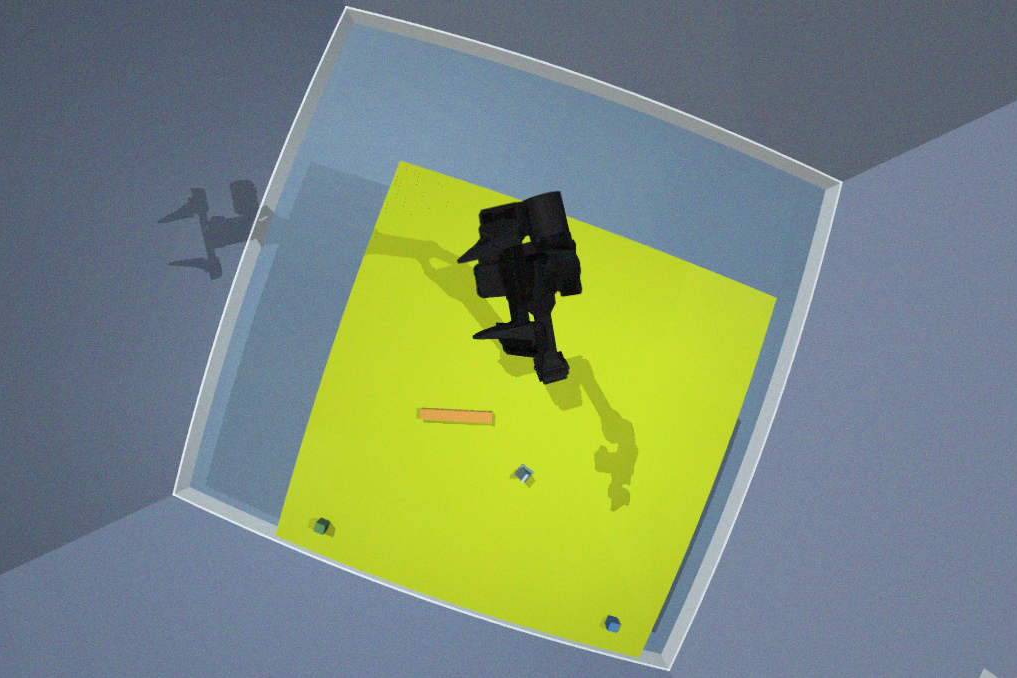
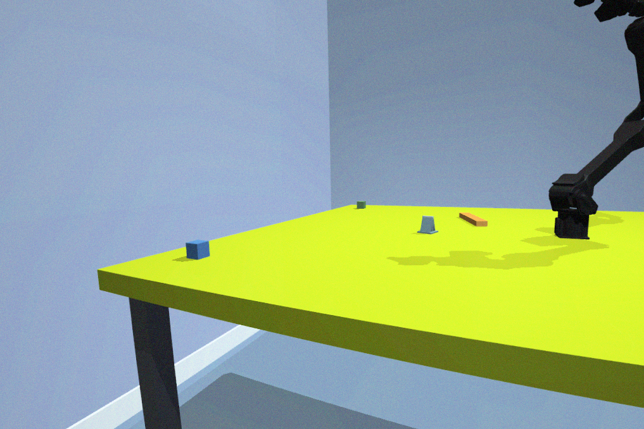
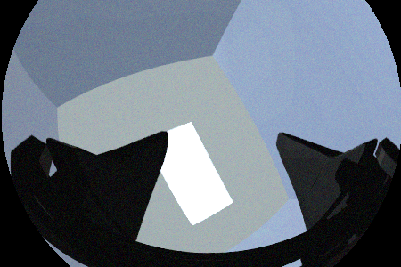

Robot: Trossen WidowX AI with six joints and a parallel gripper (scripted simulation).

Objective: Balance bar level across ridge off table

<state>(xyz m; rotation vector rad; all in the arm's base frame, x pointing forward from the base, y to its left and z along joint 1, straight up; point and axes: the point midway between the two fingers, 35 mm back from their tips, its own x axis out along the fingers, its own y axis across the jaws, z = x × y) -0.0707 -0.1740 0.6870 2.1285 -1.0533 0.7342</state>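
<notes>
The orange bar lies 30 cm ahead of my gripper tip, 2 cm to the right of it and 70 cm below it. Round my gripper tip: green cube (79 cm ahead, 31 cm to the right, 70 cm below); blue cube (79 cm ahead, 69 cm to the left, 70 cm below).
</notes>
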